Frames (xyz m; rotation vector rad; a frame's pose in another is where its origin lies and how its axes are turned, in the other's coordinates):
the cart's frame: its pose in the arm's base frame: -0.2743 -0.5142 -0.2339 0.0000 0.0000 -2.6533
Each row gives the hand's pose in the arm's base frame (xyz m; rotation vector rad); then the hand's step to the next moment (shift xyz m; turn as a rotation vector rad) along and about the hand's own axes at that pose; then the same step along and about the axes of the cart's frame.
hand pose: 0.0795 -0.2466 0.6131 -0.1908 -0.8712 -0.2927
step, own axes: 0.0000 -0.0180 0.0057 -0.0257 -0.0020 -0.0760
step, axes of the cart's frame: 0.0161 0.0089 0.0044 -0.0253 0.0348 -0.0677
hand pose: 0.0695 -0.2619 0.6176 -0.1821 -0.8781 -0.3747
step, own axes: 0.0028 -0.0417 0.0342 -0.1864 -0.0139 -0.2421
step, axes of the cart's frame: 0.0480 0.0068 0.0238 -0.0332 0.0646 -0.2971
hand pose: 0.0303 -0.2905 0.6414 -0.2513 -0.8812 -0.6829
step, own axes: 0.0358 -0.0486 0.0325 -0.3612 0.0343 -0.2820
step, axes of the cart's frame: 0.0492 0.0166 0.0448 -0.0591 -0.0301 -0.4547
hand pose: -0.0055 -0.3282 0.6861 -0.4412 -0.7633 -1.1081
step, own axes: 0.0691 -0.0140 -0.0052 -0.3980 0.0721 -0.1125
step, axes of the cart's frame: 0.0201 0.0490 0.0469 -0.1039 -0.1772 -0.3661
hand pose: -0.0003 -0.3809 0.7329 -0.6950 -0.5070 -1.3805
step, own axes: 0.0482 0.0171 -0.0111 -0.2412 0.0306 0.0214
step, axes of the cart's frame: -0.0008 0.0469 0.0231 -0.0866 -0.1658 -0.1568
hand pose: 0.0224 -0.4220 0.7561 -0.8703 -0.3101 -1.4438
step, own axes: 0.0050 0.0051 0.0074 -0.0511 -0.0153 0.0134
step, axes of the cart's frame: -0.0073 0.0029 0.0066 -0.0066 -0.0507 -0.0201
